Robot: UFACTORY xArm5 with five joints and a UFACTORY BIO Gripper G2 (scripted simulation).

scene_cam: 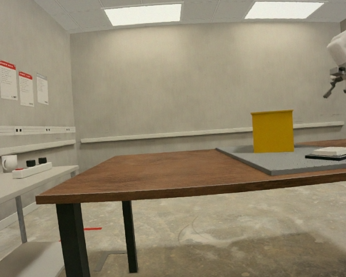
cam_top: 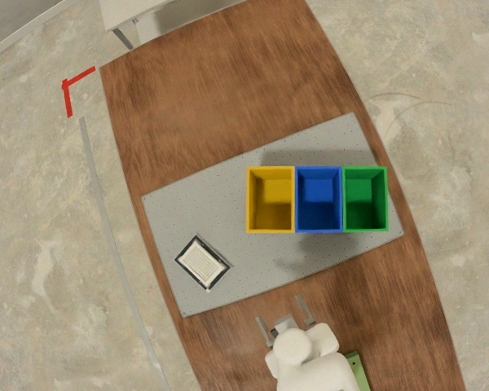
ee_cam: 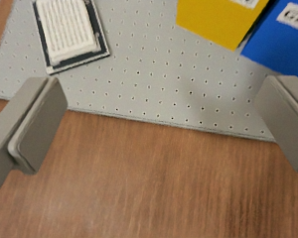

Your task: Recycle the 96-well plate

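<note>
Now: hand 23 cm above the white 96-well plate, 22 cm to the right of it and 19 cm short of it. From my hand the other things lie so: black plate nest (25 cm below, 22 cm to the left, 19 cm ahead); then blue bin (25 cm ahead, 19 cm to the right, 16 cm below); then yellow bin (29 cm ahead, 16 cm below, 6 cm to the right).
</note>
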